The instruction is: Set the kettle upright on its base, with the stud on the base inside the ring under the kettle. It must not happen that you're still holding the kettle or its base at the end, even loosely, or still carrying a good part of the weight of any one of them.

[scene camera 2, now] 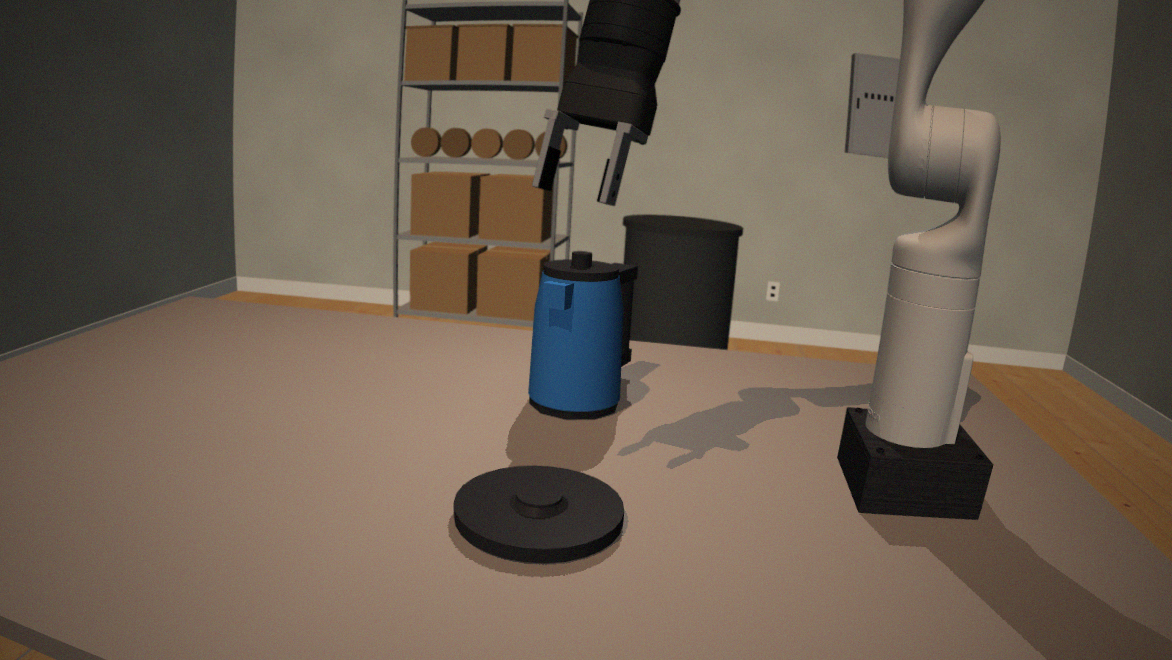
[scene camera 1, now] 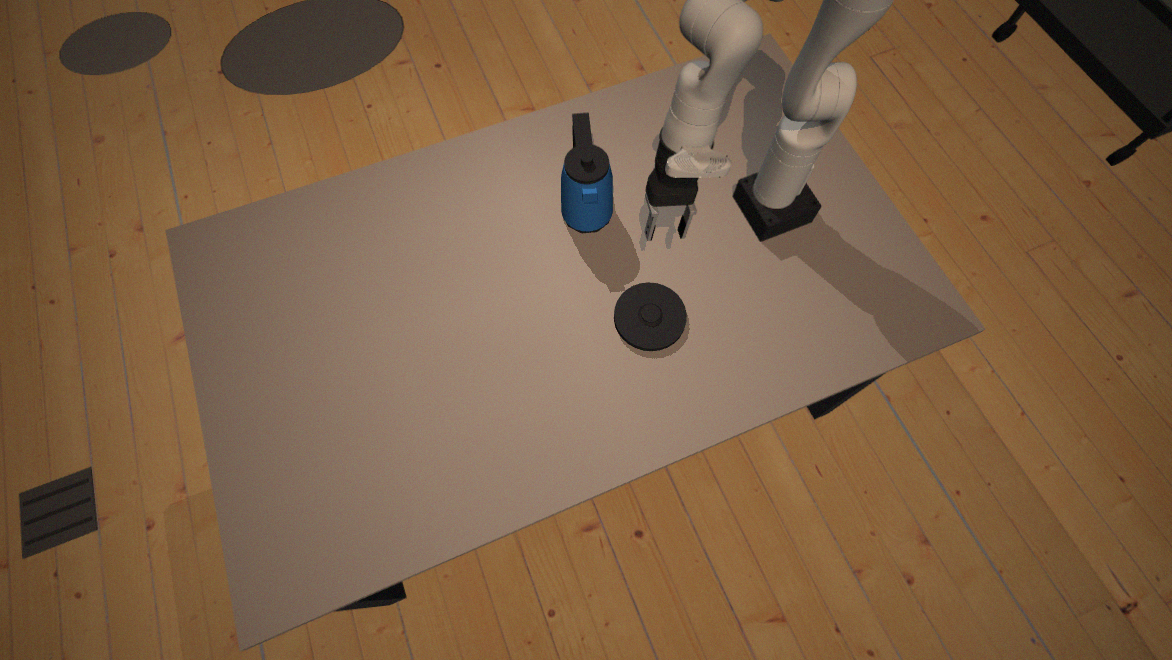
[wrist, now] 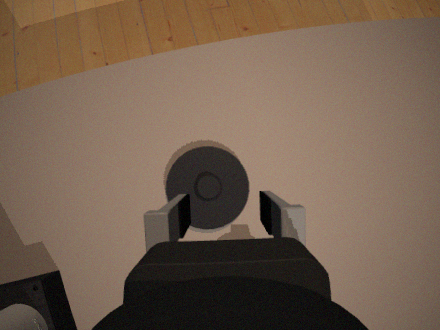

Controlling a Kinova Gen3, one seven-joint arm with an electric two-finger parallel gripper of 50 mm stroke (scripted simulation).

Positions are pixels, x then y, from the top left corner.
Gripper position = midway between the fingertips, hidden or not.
Labels:
gripper: scene camera 2 573, 196; scene camera 1 664, 235; wrist 225, 207
blue kettle: scene camera 2; scene camera 1
round black base: scene camera 2 534, 523; scene camera 1; wrist
same spot on blue kettle: (scene camera 1: 586, 176) = (scene camera 2: 565, 269)
same spot on round black base: (wrist: 217, 182) = (scene camera 1: 643, 317)

